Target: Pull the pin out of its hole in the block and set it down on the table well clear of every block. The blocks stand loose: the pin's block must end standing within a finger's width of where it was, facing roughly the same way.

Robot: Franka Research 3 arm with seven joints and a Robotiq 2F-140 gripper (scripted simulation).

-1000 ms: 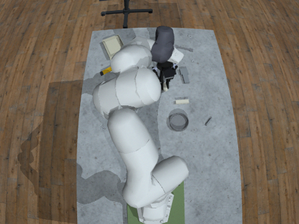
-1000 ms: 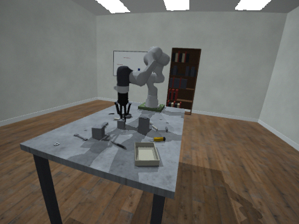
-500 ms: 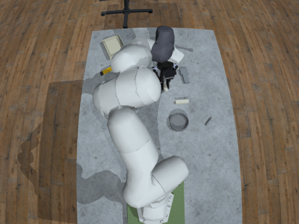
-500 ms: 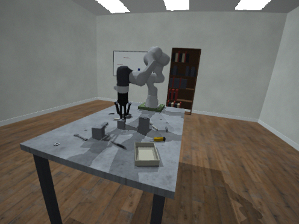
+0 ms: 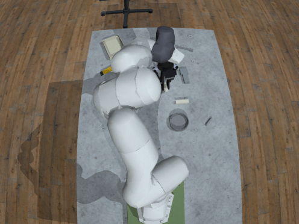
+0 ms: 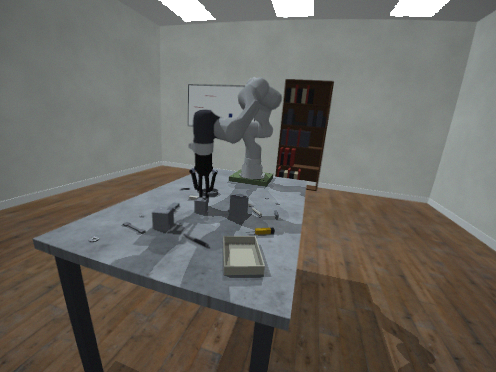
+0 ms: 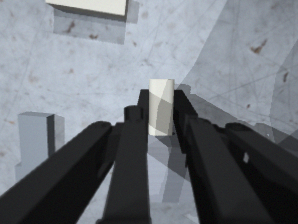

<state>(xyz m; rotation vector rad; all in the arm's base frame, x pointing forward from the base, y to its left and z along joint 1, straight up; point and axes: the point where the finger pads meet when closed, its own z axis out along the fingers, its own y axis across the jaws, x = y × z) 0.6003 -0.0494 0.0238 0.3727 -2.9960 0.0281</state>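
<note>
Right now my hand is 4 cm short of the grey block, 3 cm above it and 1 cm to the right of it. From my hand the other things lie so: cream piece (9 cm to the right, 8 cm behind, 5 cm below); wrench (31 cm ahead, 13 cm to the right, 5 cm below); grey cup (20 cm behind, 7 cm to the right, 4 cm below).
</note>
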